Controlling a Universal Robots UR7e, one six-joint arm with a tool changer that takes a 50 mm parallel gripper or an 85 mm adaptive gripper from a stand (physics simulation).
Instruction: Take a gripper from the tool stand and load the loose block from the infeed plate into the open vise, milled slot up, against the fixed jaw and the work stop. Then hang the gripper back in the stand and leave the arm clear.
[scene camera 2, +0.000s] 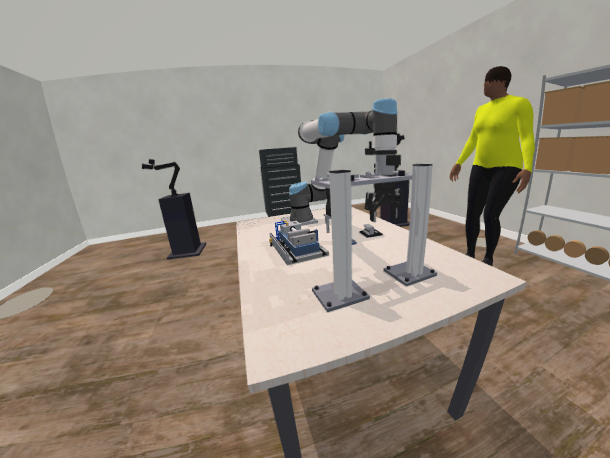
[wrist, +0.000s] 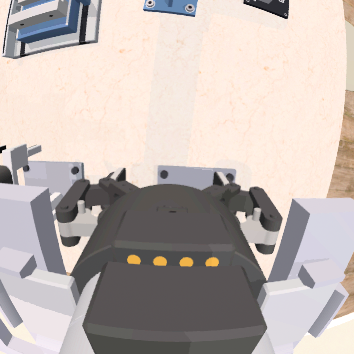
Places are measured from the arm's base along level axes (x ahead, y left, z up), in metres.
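Pixels of known places: arm's base at its link origin: (scene camera 2: 301, 219).
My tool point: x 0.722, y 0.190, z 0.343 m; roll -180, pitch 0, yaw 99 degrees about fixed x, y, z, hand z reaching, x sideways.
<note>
Ahead of a thing's pixels: the offset from my tool point to its top centre. "spot": to the spot under its first point. Level surfaces: height alone.
The adaptive gripper (scene camera 2: 384, 207) (wrist: 170, 177) is on the arm's flange, between the fork arms of the tool stand (scene camera 2: 341, 235) (wrist: 322, 220). Its fingers are spread wide, open and empty, below the stand's crossbar. The grey loose block @(dx -0.341, dy +0.103, dz -0.313 m) (scene camera 2: 369, 228) sits on the dark infeed plate @(dx -0.342, dy +0.117, dz -0.352 m) (scene camera 2: 377, 233) (wrist: 278, 10), well beyond the stand; its slot is too small to make out. The blue vise @(dx -0.290, dy -0.285, dz -0.261 m) (scene camera 2: 306, 247) (wrist: 50, 26) with grey jaws stands on the table, at the upper left in the wrist view. The work stop cannot be told clearly.
The slimmer parallel gripper (scene camera 2: 328, 222) (wrist: 19, 157) hangs at the stand's other place, partly hidden by a post. A blue bracket plate @(spot: dx -0.237, dy -0.018, dz -0.351 m) (scene camera 2: 354, 242) (wrist: 172, 7) lies between vise and infeed plate. A person (scene camera 2: 502, 132) stands beside the table @(dz -0.360 m) (scene camera 2: 300, 345), near a shelf unit (scene camera 2: 532, 172).
</note>
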